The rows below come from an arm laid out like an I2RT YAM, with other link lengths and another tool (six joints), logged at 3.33 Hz.
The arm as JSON. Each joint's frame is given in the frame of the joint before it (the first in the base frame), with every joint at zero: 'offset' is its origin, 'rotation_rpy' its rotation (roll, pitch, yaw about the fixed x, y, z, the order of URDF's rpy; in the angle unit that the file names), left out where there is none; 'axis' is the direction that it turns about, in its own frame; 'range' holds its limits. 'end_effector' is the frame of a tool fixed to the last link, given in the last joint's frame.
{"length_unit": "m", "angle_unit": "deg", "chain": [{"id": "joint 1", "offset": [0.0, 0.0, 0.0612], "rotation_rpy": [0.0, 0.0, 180.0], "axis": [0.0, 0.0, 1.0], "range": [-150.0, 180.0]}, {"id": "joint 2", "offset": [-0.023, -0.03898, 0.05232], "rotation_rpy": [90.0, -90.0, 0.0], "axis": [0.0, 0.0, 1.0], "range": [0.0, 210.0]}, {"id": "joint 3", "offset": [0.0, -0.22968, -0.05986], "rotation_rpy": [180.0, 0.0, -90.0], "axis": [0.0, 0.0, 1.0], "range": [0.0, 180.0]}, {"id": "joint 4", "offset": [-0.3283, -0.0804, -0.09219], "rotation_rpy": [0.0, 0.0, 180.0], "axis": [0.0, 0.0, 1.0], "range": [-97.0, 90.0]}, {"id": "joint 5", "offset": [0.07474, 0.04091, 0.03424], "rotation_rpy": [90.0, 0.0, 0.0], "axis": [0.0, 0.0, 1.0], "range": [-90.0, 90.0]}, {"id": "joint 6", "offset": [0.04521, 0.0, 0.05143], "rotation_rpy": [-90.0, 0.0, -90.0], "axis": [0.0, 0.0, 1.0], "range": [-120.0, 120.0]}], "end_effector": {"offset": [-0.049, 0.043, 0.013], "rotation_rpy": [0.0, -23.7, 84.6]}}
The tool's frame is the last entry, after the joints.
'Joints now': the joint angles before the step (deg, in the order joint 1, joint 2, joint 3, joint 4, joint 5, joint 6). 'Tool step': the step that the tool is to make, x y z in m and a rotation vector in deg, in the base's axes. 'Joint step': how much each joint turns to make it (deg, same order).
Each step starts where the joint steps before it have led.
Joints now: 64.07 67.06 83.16 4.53 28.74 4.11
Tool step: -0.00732 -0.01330 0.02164 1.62 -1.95 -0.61
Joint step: 0.00 -0.35 2.97 -0.35 0.17 -1.37
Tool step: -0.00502 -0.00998 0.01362 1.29 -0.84 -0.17
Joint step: 0.00 -0.31 2.07 -0.71 0.08 -0.28
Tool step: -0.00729 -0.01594 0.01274 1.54 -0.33 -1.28
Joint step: 0.00 -1.16 1.58 -1.08 1.32 -0.26
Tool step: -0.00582 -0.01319 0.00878 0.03 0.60 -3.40
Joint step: 0.00 -0.54 1.63 -1.74 3.28 -1.25
